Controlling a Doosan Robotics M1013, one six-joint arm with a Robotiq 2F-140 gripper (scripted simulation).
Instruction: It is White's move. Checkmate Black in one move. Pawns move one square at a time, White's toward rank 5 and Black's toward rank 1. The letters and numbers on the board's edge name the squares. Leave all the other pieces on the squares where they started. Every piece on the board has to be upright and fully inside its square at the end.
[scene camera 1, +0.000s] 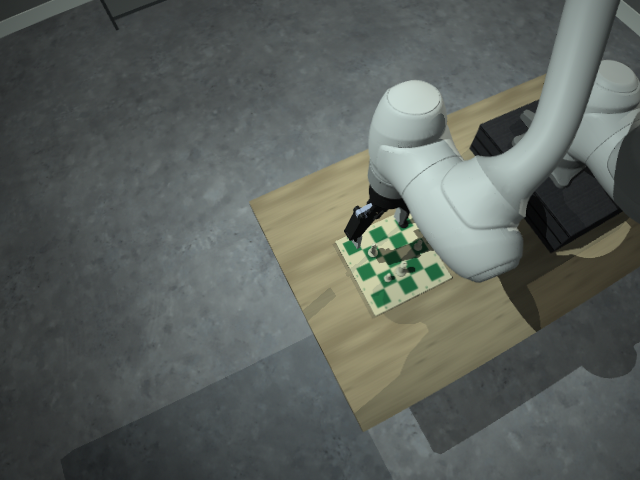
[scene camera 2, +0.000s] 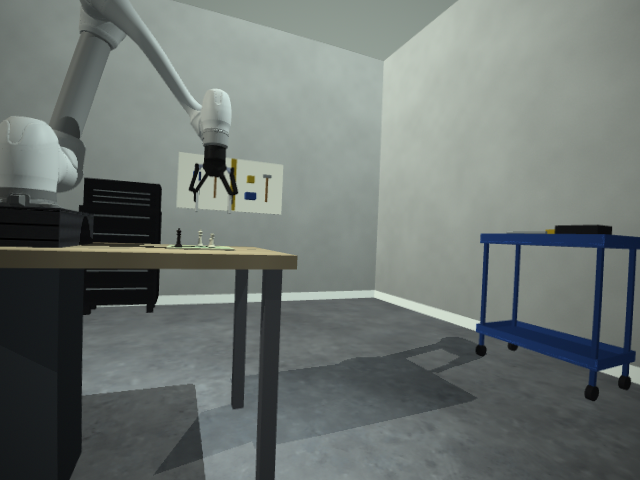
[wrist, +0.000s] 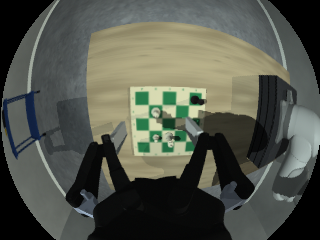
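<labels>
You'd find my gripper in scene camera 1 (377, 231), and it's visible in scene camera 2 and in the wrist view too. On my gripper, (scene camera 2: 198, 166) and (wrist: 236, 188) are the same spot.
</labels>
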